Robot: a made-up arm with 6 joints.
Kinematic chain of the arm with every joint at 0, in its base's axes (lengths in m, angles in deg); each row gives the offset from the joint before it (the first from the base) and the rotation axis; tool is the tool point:
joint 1: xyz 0 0 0.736 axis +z
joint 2: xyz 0.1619 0 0 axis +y
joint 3: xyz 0 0 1.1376 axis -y
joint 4: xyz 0 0 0.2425 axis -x
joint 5: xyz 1.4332 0 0 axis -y
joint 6: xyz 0.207 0 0 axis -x
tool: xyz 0 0 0
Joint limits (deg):
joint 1: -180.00..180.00
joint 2: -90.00..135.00
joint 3: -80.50..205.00
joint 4: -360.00..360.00
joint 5: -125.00..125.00
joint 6: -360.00..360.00
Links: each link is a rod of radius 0.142 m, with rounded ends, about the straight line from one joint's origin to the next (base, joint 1, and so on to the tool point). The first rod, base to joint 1, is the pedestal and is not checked.
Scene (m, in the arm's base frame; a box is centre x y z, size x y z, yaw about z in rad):
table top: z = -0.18
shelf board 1: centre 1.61 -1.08 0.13 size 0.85 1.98 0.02 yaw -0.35
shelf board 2: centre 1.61 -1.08 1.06 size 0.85 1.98 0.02 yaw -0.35
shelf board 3: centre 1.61 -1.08 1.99 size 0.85 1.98 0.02 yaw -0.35
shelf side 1: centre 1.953 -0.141 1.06 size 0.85 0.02 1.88 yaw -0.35
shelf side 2: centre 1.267 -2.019 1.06 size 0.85 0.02 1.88 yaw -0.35
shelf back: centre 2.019 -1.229 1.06 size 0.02 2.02 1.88 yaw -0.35
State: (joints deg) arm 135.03 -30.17 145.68 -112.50 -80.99 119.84
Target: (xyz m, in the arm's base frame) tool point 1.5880 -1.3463 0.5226
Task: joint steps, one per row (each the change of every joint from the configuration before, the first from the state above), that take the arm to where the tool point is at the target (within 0.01 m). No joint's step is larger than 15 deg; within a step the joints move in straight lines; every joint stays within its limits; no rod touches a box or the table.
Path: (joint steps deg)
1: -5.72 12.06 14.83 -0.85 -4.98 0.00
2: -5.71 12.07 14.82 -0.84 -4.98 0.00
3: 4.33 -10.91 9.70 -1.47 0.80 0.00
4: 4.33 -10.90 9.69 -1.48 0.81 0.00
5: 3.13 -7.39 -12.87 0.90 3.55 0.00
6: 3.12 -7.40 -12.88 0.90 3.55 0.00
7: 3.13 -7.39 -12.87 0.89 3.55 0.00
8: 3.12 -7.39 -12.87 0.90 3.54 0.00

